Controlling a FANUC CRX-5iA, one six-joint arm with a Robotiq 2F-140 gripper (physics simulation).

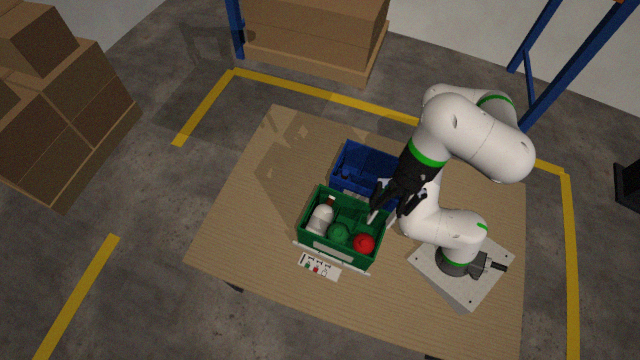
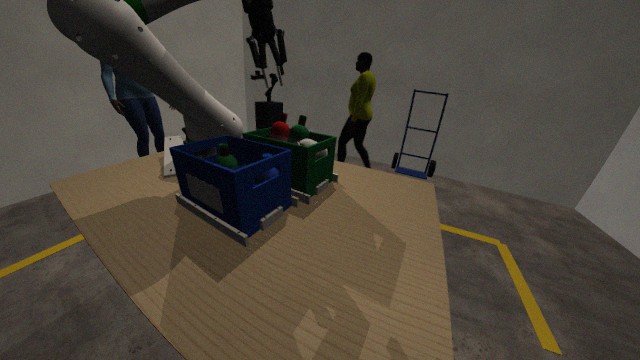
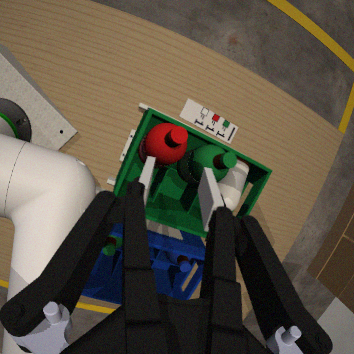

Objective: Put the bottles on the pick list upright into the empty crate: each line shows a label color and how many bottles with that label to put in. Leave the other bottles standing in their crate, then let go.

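Places are measured from the arm's base along level axes (x left, y up, z ahead), in metres.
Where they show: gripper, fingertip midpoint: (image 1: 377, 222) (image 2: 276, 86) (image 3: 176, 173); arm's base at its link origin: (image 1: 454, 259) (image 2: 205, 150) (image 3: 0, 129).
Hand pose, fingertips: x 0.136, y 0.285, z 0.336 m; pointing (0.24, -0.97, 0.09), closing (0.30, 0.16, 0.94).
Note:
Each offset is from my fingertips to the top centre of the thing.
The pick list {dx +0.113, dy -0.330, dz +0.111 m} (image 1: 327, 267) (image 3: 195, 112) shows white, red and green bottles, one mark each. The green crate {dx -0.028, dy -0.157, dz +0.095 m} (image 1: 360, 262) (image 2: 315, 177) (image 3: 257, 165) holds an upright red bottle {dx +0.012, dy -0.095, dz +0.006 m} (image 1: 363, 244) (image 2: 280, 130) (image 3: 162, 145), an upright green bottle {dx +0.018, dy -0.094, dz +0.097 m} (image 1: 337, 233) (image 2: 299, 132) (image 3: 206, 159), and a white bottle {dx -0.022, dy -0.156, dz +0.176 m} (image 1: 320, 219) (image 2: 314, 146) (image 3: 235, 184) that is strongly tilted, its neck toward the blue crate. My gripper (image 1: 381, 218) (image 2: 273, 84) (image 3: 176, 173) is partly open and empty, above the green crate.
The blue crate {dx -0.263, dy -0.157, dz +0.093 m} (image 1: 337, 185) (image 2: 270, 202) (image 3: 105, 287) stands beside the green crate. It holds a green bottle {dx -0.230, dy -0.169, dz +0.006 m} (image 2: 226, 161) (image 3: 109, 245) and a blue bottle {dx -0.208, dy -0.169, dz +0.179 m} (image 2: 270, 174) (image 3: 185, 264). Low rails edge the crates. A person in yellow (image 2: 362, 97) stands beyond the table.

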